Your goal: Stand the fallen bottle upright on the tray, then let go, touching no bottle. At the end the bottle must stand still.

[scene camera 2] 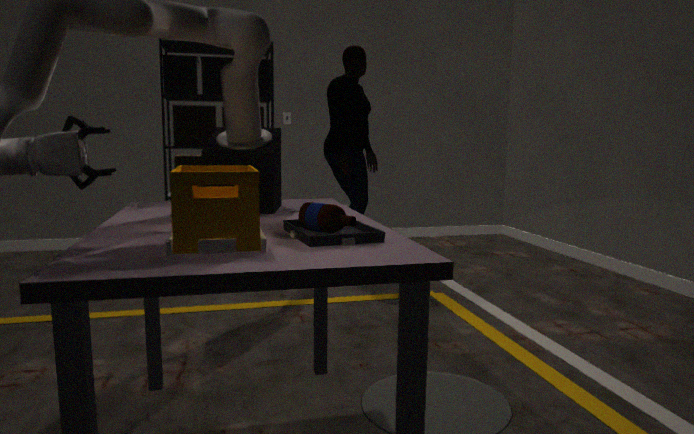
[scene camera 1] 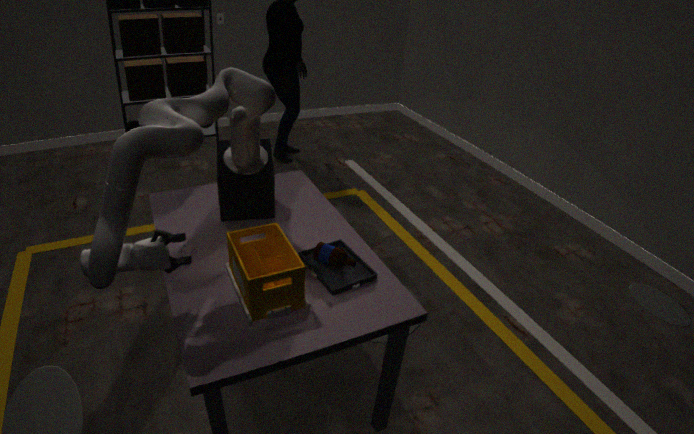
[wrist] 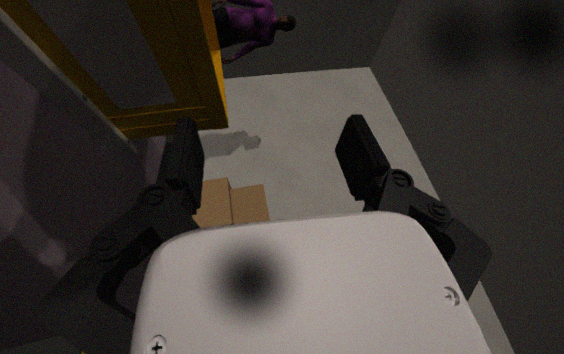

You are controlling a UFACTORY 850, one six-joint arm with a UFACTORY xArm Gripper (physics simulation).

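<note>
A brown bottle with a blue label (scene camera 1: 331, 254) (scene camera 2: 322, 217) lies on its side on the dark tray (scene camera 1: 335, 289) (scene camera 2: 377, 236), its neck pointing to the right in both scene views. The bottle and the tray do not show in the wrist view. My gripper (scene camera 1: 187, 249) (scene camera 2: 111, 152) (wrist: 273, 134) is open and empty. It points sideways at the left side of the table, higher than the table top, on the far side of the crate from the bottle and well apart from it.
A yellow crate (scene camera 1: 294, 296) (scene camera 2: 214, 220) (wrist: 192, 75) stands on the table (scene camera 1: 337, 327) (scene camera 2: 138, 268) between my gripper and the tray. The arm's black pedestal (scene camera 1: 246, 197) (scene camera 2: 271, 179) is at the back. A dark-clothed person (scene camera 1: 283, 61) (scene camera 2: 348, 117) stands behind the table.
</note>
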